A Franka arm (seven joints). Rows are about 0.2 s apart.
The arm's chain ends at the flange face. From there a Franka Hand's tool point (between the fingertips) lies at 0.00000 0.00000 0.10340 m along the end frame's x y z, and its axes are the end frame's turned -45 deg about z.
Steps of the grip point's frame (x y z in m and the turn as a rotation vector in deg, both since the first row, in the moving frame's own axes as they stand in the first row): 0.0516, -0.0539, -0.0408, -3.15, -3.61, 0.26; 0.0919, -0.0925, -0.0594, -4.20, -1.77, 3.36; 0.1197, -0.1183, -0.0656, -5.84, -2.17, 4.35; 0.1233, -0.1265, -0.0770, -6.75, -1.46, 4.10; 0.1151, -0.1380, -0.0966, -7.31, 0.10, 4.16
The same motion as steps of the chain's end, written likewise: -0.0010, -0.0832, -0.0404, -4.78, -0.33, 0.26; -0.0033, -0.1381, -0.0591, -4.22, 1.72, 3.36; -0.0033, -0.1787, -0.0650, -5.66, 2.60, 4.35; -0.0086, -0.1873, -0.0763, -5.81, 3.74, 4.10; -0.0253, -0.1885, -0.0958, -5.10, 5.24, 4.16
